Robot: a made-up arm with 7 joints. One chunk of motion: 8 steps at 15 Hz.
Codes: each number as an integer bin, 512 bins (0 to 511) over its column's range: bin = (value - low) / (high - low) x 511, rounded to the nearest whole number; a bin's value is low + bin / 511 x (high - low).
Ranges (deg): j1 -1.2..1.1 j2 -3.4..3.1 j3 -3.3..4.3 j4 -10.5..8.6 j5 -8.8..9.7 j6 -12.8..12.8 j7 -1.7..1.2
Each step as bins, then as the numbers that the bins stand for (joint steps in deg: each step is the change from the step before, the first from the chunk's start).
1 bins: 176 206 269 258 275 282 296
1 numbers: -0.408 -0.780 0.701 -0.857 1.156 1.328 -0.020
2 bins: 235 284 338 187 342 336 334
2 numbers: -0.142 0.213 1.727 -3.510 3.582 4.033 0.195
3 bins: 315 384 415 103 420 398 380
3 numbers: 0.218 1.485 2.872 -6.650 6.405 7.139 0.457
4 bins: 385 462 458 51 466 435 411
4 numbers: 0.533 2.477 3.512 -8.594 8.071 8.993 0.632
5 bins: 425 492 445 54 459 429 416
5 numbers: 0.713 2.858 3.318 -8.482 7.817 8.692 0.661
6 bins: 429 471 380 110 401 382 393
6 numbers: 0.731 2.591 2.352 -6.388 5.718 6.337 0.530
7 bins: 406 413 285 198 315 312 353
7 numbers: 0.627 1.853 0.939 -3.099 2.604 2.831 0.303
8 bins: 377 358 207 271 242 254 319
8 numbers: 0.497 1.154 -0.221 -0.371 -0.039 -0.075 0.110
